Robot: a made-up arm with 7 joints. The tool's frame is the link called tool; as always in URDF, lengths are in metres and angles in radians.
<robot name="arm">
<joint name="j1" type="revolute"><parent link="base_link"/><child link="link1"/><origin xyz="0 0 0" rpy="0 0 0"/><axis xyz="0 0.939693 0.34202"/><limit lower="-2.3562" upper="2.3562" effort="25" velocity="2"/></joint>
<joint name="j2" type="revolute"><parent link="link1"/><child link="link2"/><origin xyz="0 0 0" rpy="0 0 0"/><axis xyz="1 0 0"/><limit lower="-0.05" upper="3.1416" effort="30" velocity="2"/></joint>
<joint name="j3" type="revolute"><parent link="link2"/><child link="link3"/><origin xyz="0 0 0" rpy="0 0 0"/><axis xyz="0 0 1"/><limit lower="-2.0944" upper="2.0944" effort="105" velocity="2.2"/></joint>
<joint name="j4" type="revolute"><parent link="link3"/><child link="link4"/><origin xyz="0.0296 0 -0.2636" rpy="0 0 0"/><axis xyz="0 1 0"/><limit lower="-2.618" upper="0.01" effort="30" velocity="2.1"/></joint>
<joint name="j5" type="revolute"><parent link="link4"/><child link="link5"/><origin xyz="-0.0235 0 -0.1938" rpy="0 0 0"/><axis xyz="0 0 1"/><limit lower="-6.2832" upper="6.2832" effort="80" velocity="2.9"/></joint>
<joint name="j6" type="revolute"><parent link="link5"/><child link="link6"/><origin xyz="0 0 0" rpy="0 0 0"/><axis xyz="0 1 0"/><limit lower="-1.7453" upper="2.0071" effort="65" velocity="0.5"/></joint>
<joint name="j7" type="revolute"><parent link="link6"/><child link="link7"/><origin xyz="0 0 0" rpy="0 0 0"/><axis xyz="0 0 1"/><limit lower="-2.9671" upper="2.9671" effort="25" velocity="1.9"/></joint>
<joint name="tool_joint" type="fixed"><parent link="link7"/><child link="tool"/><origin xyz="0 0 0" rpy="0 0 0"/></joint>
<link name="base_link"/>
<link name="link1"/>
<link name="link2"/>
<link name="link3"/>
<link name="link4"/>
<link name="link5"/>
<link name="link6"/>
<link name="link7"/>
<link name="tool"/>
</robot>
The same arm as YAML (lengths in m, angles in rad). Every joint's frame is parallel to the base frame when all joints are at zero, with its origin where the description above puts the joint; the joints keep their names.
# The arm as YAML. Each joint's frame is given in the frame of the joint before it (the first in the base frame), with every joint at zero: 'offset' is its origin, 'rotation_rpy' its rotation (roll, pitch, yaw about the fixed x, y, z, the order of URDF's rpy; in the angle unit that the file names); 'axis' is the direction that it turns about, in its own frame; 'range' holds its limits. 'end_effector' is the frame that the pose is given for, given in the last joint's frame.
length_unit: m
angle_unit: rad
chain:
  - id: j1
    offset: [0.0, 0.0, 0.0]
    rotation_rpy: [0.0, 0.0, 0.0]
    axis: [0.0, 0.9397, 0.342]
    range: [-2.3562, 2.3562]
  - id: j2
    offset: [0.0, 0.0, 0.0]
    rotation_rpy: [0.0, 0.0, 0.0]
    axis: [1.0, 0.0, 0.0]
    range: [-0.05, 3.1416]
  - id: j3
    offset: [0.0, 0.0, 0.0]
    rotation_rpy: [0.0, 0.0, 0.0]
    axis: [0.0, 0.0, 1.0]
    range: [-2.0944, 2.0944]
  - id: j4
    offset: [0.0296, 0.0, -0.2636]
    rotation_rpy: [0.0, 0.0, 0.0]
    axis: [0.0, 1.0, 0.0]
    range: [-2.618, 0.01]
  - id: j5
    offset: [-0.0235, 0.0, -0.1938]
    rotation_rpy: [0.0, 0.0, 0.0]
    axis: [0.0, 0.0, 1.0]
    range: [-6.2832, 6.2832]
  - id: j6
    offset: [0.0, 0.0, 0.0]
    rotation_rpy: [0.0, 0.0, 0.0]
    axis: [0.0, 1.0, 0.0]
    range: [-1.7453, 2.0071]
  - id: j7
    offset: [0.0, 0.0, 0.0]
    rotation_rpy: [0.0, 0.0, 0.0]
    axis: [0.0, 0.0, 1.0]
    range: [-2.9671, 2.9671]
end_effector:
  offset: [0.0, 0.0, 0.0]
  rotation_rpy: [0.0, 0.0, 0.0]

